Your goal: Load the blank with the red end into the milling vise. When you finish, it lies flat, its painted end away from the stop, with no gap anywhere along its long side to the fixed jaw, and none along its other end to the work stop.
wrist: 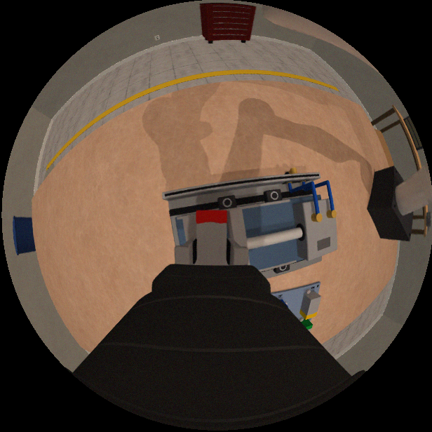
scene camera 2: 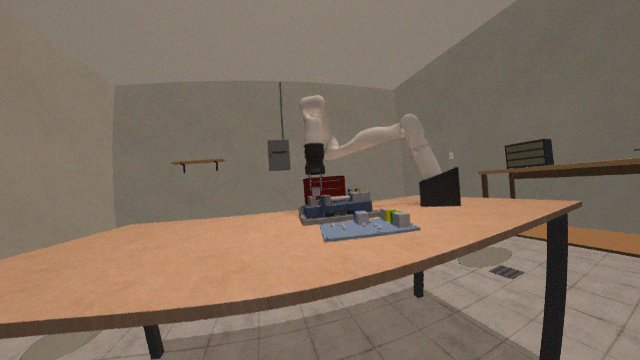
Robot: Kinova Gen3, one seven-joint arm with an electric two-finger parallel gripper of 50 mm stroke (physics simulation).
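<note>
The blank (scene camera 2: 315, 191) (wrist: 211, 237) is grey and its red end (wrist: 211, 216) points away from the gripper body in the wrist view. My gripper (scene camera 2: 316, 193) (wrist: 211, 246) is shut on the blank, one fingertip on each long side. It holds the blank over the left part of the milling vise (scene camera 2: 340, 207) (wrist: 265, 215), in line with the space between the jaws. The jaw on the screw (wrist: 237, 225) is close on the blank's right, the other jaw (wrist: 187, 227) close on its left. Contact, exact height and the blank's other end are hidden. The work stop cannot be made out.
A blue board (scene camera 2: 350, 231) (wrist: 295, 292) beside the vise holds grey blocks with blue, yellow and green markings. Blue handles with yellow tips (wrist: 316, 200) stand at the vise's right end. The vise's screw (wrist: 275, 237) runs right. A black wedge-shaped mount (scene camera 2: 440, 189) (wrist: 389, 205) stands farther right.
</note>
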